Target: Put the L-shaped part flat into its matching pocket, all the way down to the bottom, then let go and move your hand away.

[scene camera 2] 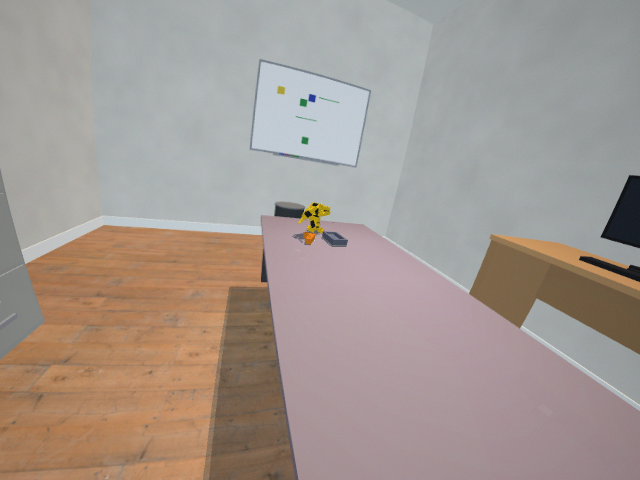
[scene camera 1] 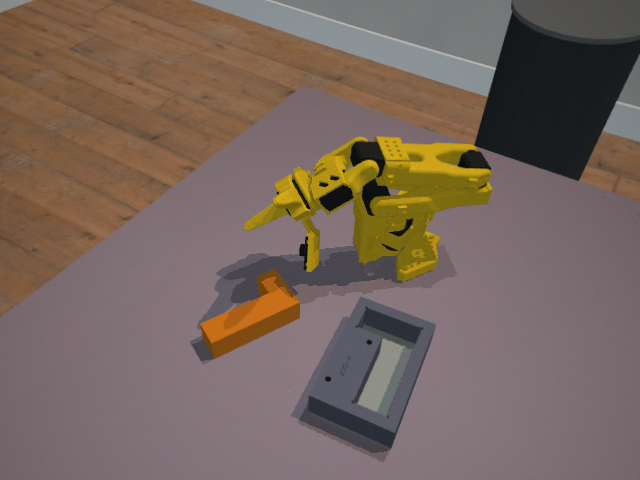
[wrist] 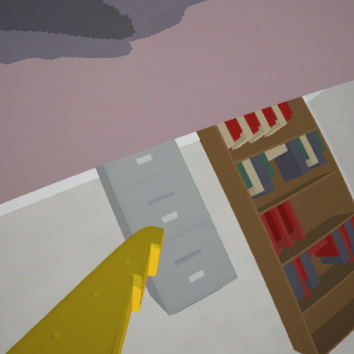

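Where they show: hand, tool point: (scene camera 2: 299, 222) (scene camera 1: 246, 227) (wrist: 160, 245); arm's base, link origin: (scene camera 2: 315, 231) (scene camera 1: 389, 260).
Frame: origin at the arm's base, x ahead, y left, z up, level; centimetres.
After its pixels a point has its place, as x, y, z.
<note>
The orange L-shaped part (scene camera 1: 248, 320) {19.7, -8.0, 3.0} (scene camera 2: 309, 238) {23.0, -10.1, 3.0} lies on the table, apart from the slate-blue pocket block (scene camera 1: 343, 364) {19.2, 3.9, 3.6} (scene camera 2: 334, 239) {23.8, 3.4, 3.6} to its right in scene camera 1. Its short leg reaches back from the right end of its long leg. The block's L-shaped pocket is empty, with a pale floor. My gripper (scene camera 1: 252, 223) (scene camera 2: 301, 221) (wrist: 150, 247) is fully open and empty, raised above the table behind the part. One notched jaw shows in the wrist view; the moving jaw is out of that picture. The part and block do not show in the wrist view.
The wrist camera bracket (scene camera 1: 311, 253) {11.9, -4.8, 8.8} hangs low behind the part's short leg. The arm's base (scene camera 1: 416, 258) {-0.9, 3.2, 1.5} stands on the mauve table (scene camera 1: 129, 413) {33.7, -12.6, 0.0} (scene camera 2: 361, 335) {89.2, -11.4, 0.0}. A dark bin (scene camera 1: 553, 98) stands past the table edge. A cabinet (wrist: 165, 200) and bookshelf (wrist: 252, 240) show beyond the table.
</note>
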